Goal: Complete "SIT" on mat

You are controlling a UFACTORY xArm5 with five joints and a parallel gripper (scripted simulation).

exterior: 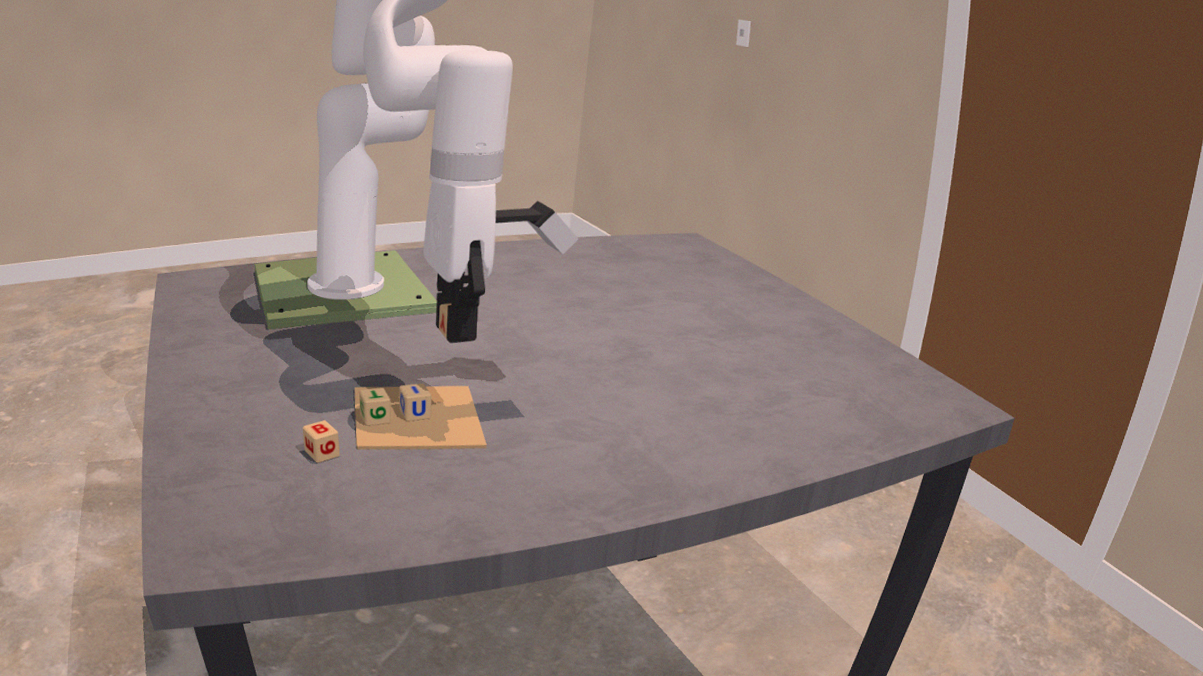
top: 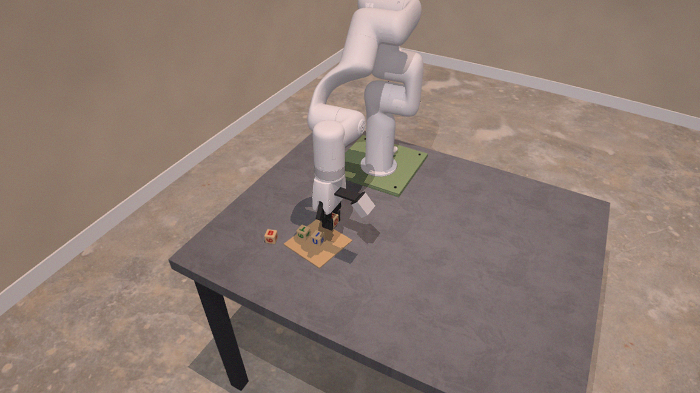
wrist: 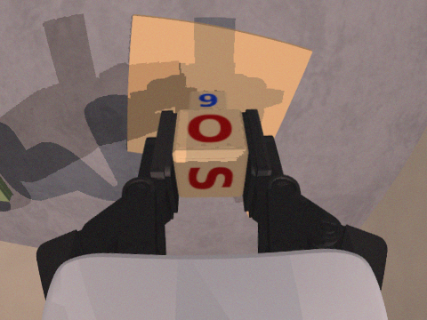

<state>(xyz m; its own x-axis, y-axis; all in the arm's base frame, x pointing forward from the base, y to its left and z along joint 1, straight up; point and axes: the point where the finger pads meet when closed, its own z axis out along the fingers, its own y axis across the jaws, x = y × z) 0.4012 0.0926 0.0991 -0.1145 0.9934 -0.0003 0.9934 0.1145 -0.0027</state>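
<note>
The tan mat is 11 cm below my hand and 5 cm to the right of it. Round my hand: wooden block: 1 cm below; then red B block: 16 cm to the right, 10 cm below, 7 cm ahead.
</note>
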